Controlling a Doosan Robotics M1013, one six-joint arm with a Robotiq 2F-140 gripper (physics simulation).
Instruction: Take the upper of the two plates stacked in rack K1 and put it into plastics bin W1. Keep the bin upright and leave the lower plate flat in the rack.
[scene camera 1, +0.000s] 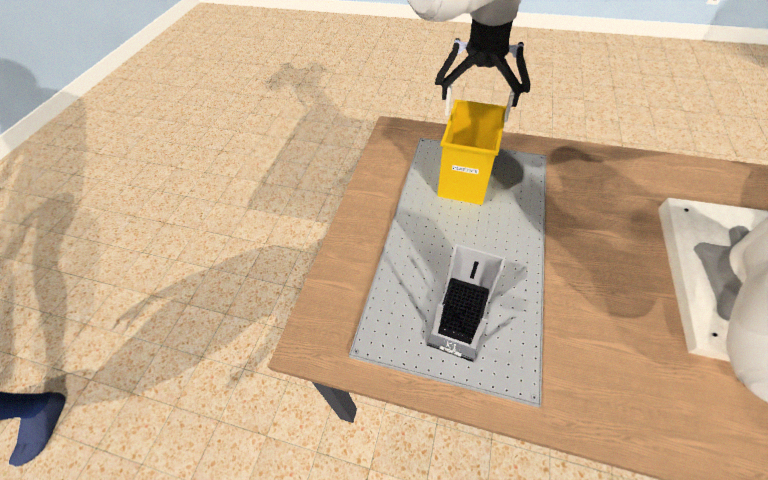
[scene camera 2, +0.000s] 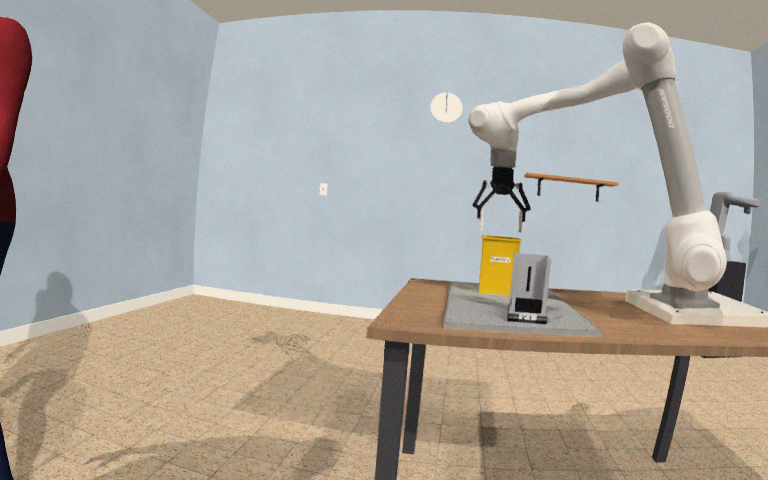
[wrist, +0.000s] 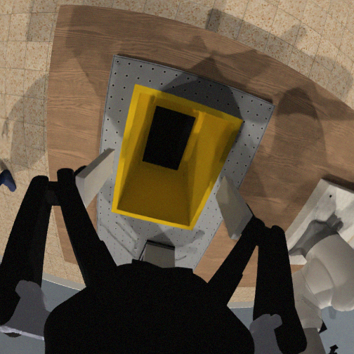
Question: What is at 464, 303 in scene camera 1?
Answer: A black gridded plate.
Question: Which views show the yellow plastics bin W1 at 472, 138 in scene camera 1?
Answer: Scene camera 1, scene camera 2 and the wrist view: all of them.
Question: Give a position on a yellow plastics bin W1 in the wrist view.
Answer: At 143, 190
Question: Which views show my gripper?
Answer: Scene camera 1, scene camera 2 and the wrist view: all of them.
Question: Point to a yellow plastics bin W1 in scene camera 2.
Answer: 498, 252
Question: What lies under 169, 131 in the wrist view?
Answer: A black gridded plate.
